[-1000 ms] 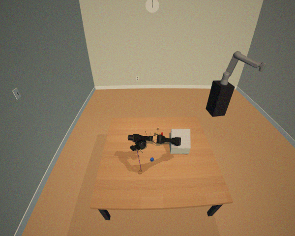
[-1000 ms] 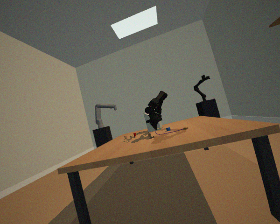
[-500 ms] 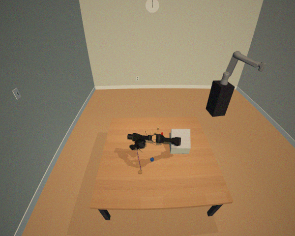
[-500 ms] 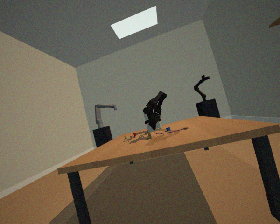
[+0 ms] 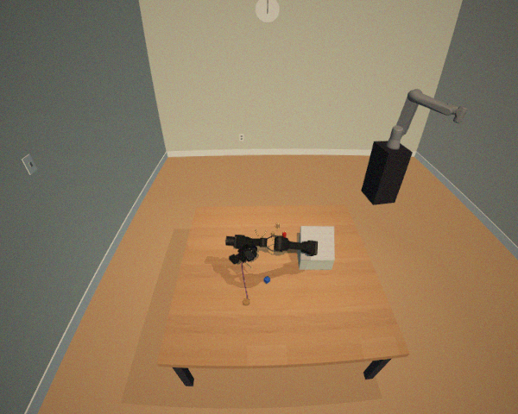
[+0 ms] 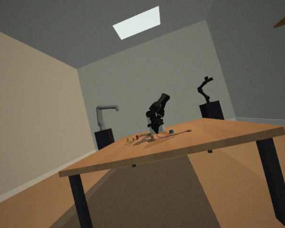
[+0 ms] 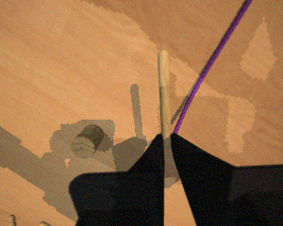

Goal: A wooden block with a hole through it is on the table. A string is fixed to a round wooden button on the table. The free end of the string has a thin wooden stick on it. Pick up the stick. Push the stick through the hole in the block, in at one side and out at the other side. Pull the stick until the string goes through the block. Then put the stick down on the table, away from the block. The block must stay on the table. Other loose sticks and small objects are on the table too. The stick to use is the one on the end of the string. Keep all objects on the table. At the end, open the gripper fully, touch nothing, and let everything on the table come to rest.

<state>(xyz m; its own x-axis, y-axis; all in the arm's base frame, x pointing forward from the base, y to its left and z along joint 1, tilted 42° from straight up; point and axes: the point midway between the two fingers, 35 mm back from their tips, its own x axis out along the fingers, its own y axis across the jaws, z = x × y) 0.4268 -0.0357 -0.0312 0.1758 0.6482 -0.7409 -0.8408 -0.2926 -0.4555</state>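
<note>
The blue block lies 140 mm to the left of my gripper tip, 130 mm behind it and 30 mm below it. Round my gripper tip: wooden cylinder (60 mm to the right, 60 mm behind, 30 mm below); then thin wooden stick (10 mm to the left, 10 mm behind); then round wooden button (270 mm to the left, 40 mm below, 20 mm ahead).
</note>
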